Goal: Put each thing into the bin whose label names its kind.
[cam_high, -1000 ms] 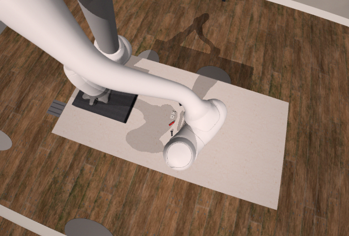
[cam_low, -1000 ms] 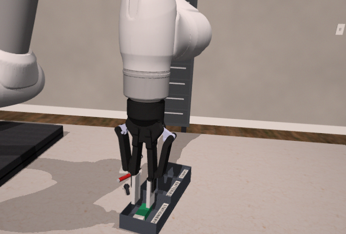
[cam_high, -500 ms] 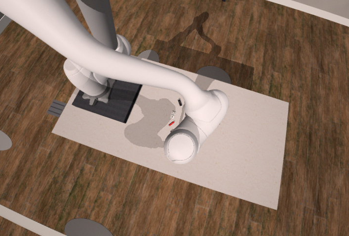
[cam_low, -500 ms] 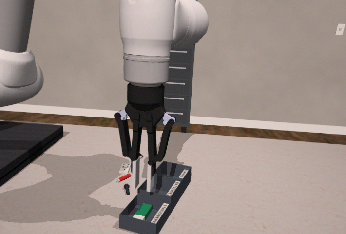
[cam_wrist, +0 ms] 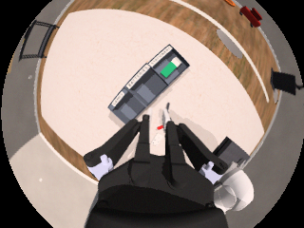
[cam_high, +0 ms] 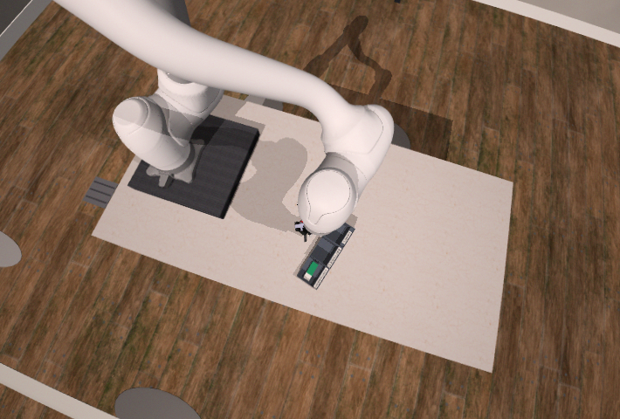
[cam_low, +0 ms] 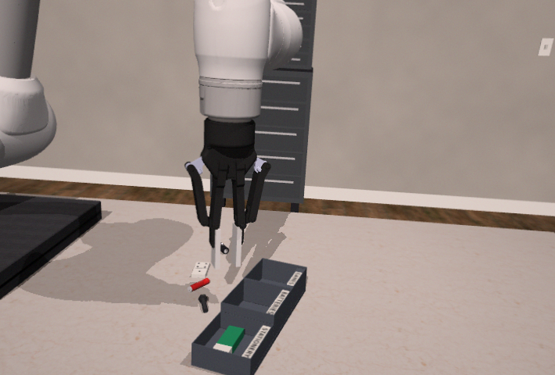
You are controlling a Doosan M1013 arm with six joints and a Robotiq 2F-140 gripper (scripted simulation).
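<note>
The black battery is 21 cm to the left of my hand, 10 cm below it and 2 cm behind it. From my hand the other things lie so: red cylinder: 10 cm below, 5 cm to the left, 5 cm behind; then white eraser: 13 cm to the right, 9 cm below, 1 cm ahead; then small black piece: 10 cm below, 3 cm behind.
</note>
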